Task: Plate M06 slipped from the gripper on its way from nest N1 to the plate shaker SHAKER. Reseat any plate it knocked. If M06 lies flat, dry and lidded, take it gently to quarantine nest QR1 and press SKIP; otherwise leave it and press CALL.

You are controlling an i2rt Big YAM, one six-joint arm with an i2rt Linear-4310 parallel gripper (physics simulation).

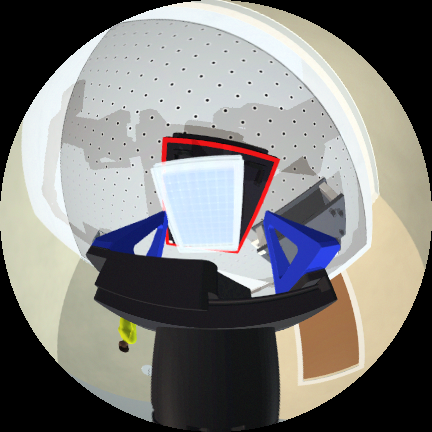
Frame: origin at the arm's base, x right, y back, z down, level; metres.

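Seen in the pictures: gripper, between the fingertips: (215, 215).
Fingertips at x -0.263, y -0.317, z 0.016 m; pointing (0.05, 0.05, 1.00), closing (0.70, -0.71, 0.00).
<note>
Pixels of each thing's top centre, then the offset from my fingertips to it. "spot": a spot on its surface instead. Level surfaces: height alone.
- black nest with a red border, centre of its top: (209, 212) dx +0.011, dy +0.020, dz +0.032 m
- grey metal fixture, a spot on its surface: (300, 212) spot: dx +0.146, dy -0.072, dz +0.072 m
- perforated board, height of its surface: dz +0.077 m
A clear lidded plate with a pale blue well grid (202, 205) lies over a black nest with a red border (259, 205). It sits askew to the nest, shifted to the left, and its near edge covers part of the red border. I cannot read a label on it, so which plate it is cannot be told. My gripper (215, 215) is open, its two blue fingers standing apart on either side of the plate's near part, with nothing held between them. The shaker and the SKIP and CALL buttons cannot be made out.
A grey metal fixture (300, 212) stands to the right of the nest, near the right finger. The perforated board (200, 95) stretches behind the nest. A brown panel with a white border (330, 340) is at the lower right, and a yellow object (127, 331) at the lower left.
</note>
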